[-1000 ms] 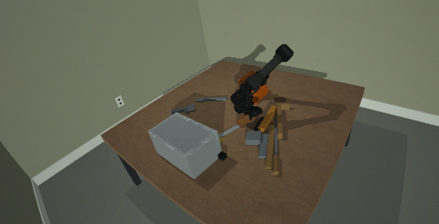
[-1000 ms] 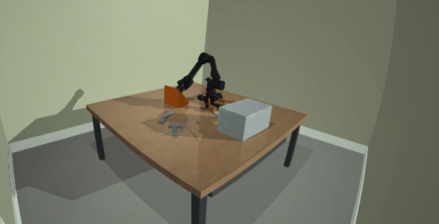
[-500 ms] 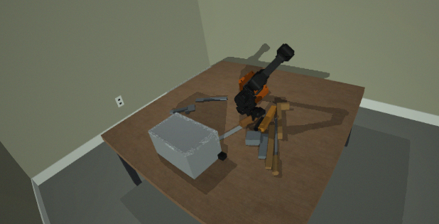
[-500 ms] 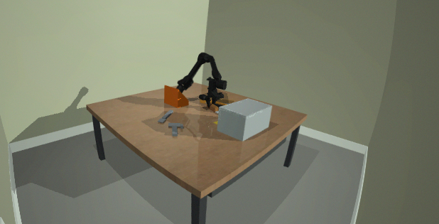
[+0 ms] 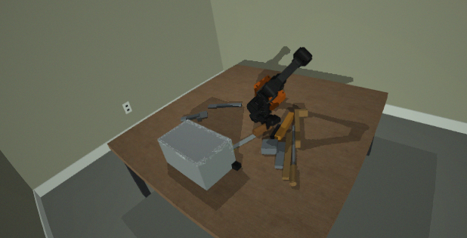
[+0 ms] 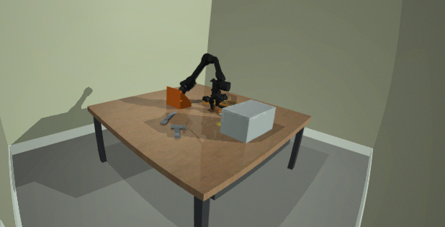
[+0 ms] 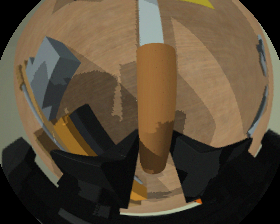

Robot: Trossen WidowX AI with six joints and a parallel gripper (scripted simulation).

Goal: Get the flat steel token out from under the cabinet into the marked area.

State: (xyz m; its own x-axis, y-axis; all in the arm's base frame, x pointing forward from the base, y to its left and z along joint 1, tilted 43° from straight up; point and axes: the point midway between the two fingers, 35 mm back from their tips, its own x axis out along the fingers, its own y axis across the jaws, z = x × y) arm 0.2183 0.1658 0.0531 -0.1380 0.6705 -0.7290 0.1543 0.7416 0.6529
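Now: gripper tip 7 cm past the orange bar, 8 cm to the right of it and 1 cm below it. From my gripper tip the other things lie so: grey block 11 cm ahead, 12 cm to the left, 1 cm above; wooden stick 9 cm ahead, 21 cm to the left; grey t-piece 15 cm ahead, 43 cm to the right.
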